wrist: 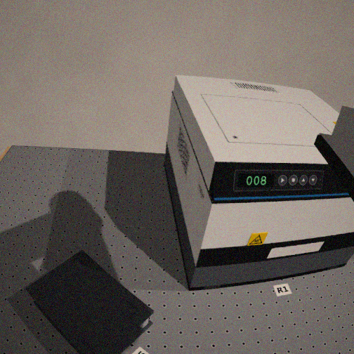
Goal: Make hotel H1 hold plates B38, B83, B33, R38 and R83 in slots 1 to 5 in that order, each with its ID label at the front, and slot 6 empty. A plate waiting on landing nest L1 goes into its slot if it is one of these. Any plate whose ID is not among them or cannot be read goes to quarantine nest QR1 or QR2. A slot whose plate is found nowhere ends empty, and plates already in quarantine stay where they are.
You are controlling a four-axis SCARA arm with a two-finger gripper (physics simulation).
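Part of my gripper shows as a dark grey block at the right edge of the wrist view, in front of the white machine; its fingertips are out of the frame. It is open and holds nothing. A dark, flat-topped nest (87, 302) stands at the lower left, with no plate on it. A white label at the bottom edge is cut off and cannot be read. Hotel H1, landing nest L1, quarantine nests QR1 and QR2 and the plates do not show in this view.
A large white and black machine (270, 215) with a green display reading 008 fills the centre right. The label R1 (282, 290) lies before it. The grey perforated deck (220, 320) runs around both, with its back edge at the left and a plain wall behind.
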